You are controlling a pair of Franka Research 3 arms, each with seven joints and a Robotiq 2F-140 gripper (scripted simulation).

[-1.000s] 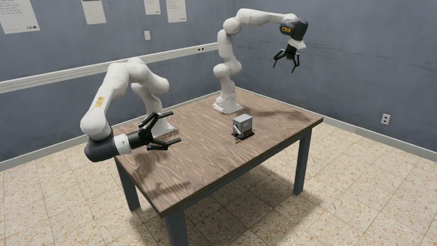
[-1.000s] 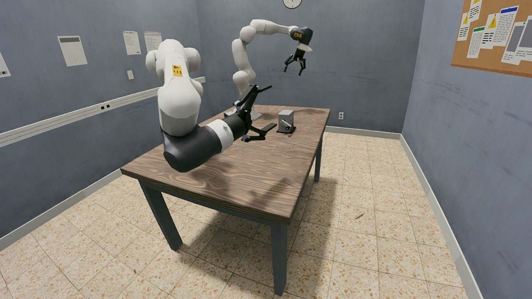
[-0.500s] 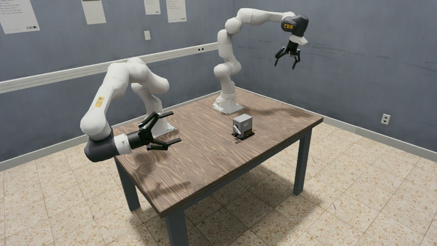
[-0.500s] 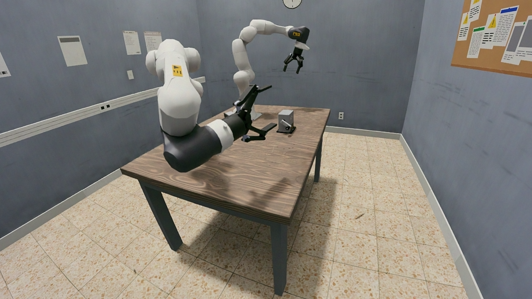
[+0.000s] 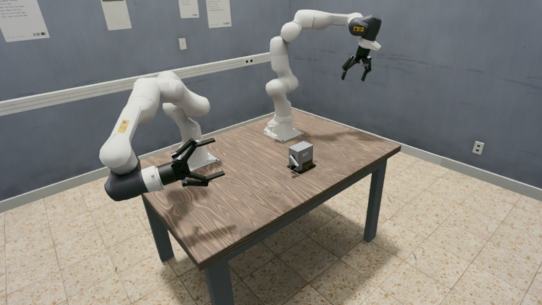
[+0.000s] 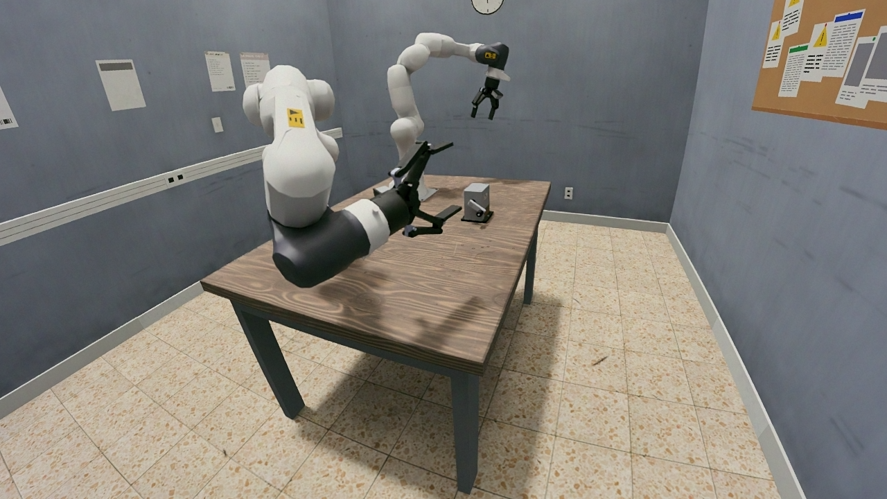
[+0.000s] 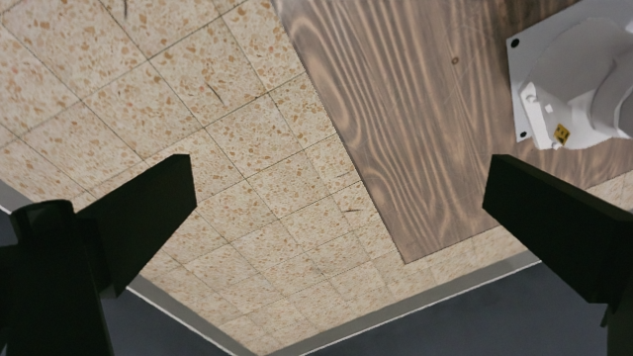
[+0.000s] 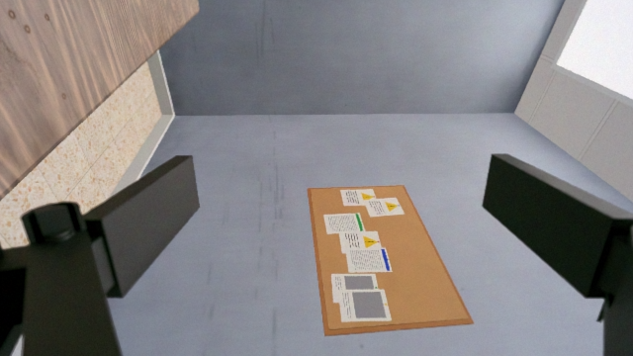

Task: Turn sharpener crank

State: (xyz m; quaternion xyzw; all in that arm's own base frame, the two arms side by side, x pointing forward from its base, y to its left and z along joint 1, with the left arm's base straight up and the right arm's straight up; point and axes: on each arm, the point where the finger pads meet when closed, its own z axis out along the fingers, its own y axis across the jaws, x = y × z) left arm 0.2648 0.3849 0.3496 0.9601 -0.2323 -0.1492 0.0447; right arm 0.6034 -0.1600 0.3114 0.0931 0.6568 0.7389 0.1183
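The crank is 14 cm behind my right hand, 45 cm to the left of it and 25 cm below it.
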